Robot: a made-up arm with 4 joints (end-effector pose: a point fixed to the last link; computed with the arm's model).
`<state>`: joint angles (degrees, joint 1 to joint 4).
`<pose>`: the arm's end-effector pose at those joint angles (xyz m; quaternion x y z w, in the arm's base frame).
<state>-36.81 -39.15 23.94 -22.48</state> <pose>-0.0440 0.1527 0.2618 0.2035 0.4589 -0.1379 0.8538</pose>
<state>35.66 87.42 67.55 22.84</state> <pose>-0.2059 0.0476 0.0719 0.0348 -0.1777 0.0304 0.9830</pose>
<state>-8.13 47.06 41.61 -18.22</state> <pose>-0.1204 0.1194 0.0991 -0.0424 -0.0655 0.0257 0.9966</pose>
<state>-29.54 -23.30 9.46 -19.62</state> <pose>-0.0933 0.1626 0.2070 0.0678 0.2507 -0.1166 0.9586</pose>
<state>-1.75 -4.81 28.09 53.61</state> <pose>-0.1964 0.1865 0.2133 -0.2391 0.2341 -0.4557 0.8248</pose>
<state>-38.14 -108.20 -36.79 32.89</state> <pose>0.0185 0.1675 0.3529 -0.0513 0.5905 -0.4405 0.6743</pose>
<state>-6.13 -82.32 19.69 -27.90</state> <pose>-0.0546 0.1002 0.3112 0.1730 0.7411 0.1066 0.6400</pose>
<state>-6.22 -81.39 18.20 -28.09</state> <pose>-0.0590 0.1005 0.3101 0.1717 0.7271 0.1095 0.6556</pose>
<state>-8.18 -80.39 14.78 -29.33</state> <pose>-0.0627 0.1023 0.3069 0.1865 0.6965 0.1087 0.6843</pose>
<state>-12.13 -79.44 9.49 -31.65</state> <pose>-0.0642 0.1063 0.3009 0.2149 0.6477 0.1026 0.7237</pose>
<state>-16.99 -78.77 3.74 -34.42</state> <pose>-0.0623 0.1117 0.2933 0.2453 0.5921 0.0922 0.7621</pose>
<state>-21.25 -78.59 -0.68 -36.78</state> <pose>-0.0577 0.1163 0.2869 0.2687 0.5476 0.0809 0.7882</pose>
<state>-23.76 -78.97 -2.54 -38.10</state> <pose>-0.0528 0.1183 0.2842 0.2839 0.5286 0.0727 0.7966</pose>
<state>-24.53 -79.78 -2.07 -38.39</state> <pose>-0.0490 0.1179 0.2853 0.2933 0.5338 0.0685 0.7902</pose>
